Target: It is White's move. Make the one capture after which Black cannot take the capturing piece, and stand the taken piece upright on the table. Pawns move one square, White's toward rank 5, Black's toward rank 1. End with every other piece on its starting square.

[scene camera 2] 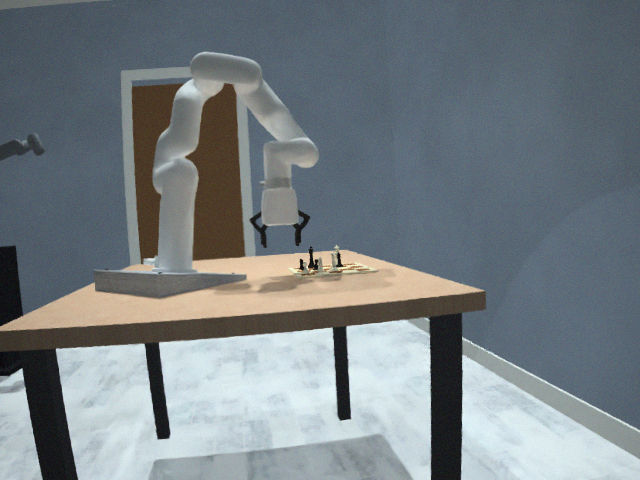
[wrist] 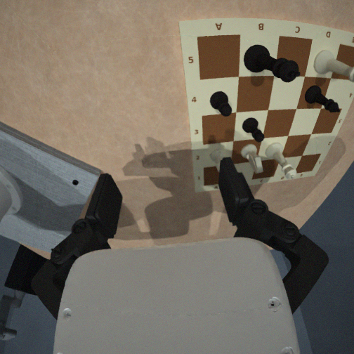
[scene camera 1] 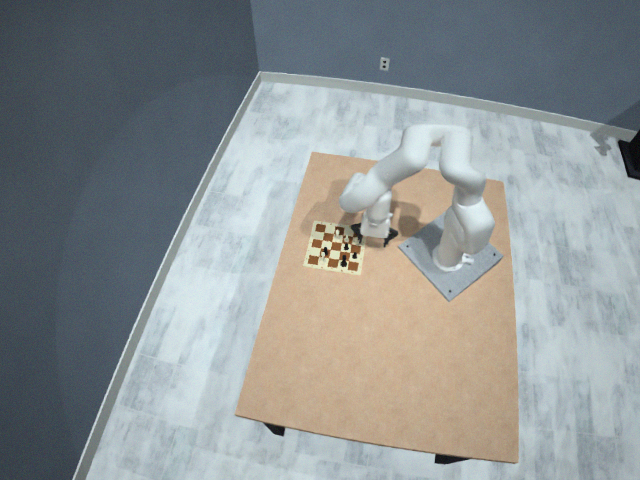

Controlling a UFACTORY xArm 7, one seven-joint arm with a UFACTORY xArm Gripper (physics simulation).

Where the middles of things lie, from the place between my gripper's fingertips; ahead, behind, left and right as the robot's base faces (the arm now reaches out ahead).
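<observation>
The tall black piece [wrist: 257, 58] has my hand 4 cm above it, 8 cm to the right of it and 9 cm short of it. As for the chessboard [wrist: 212, 49], it is 1 cm to the left of my hand, 14 cm ahead of it and 8 cm below it.
</observation>
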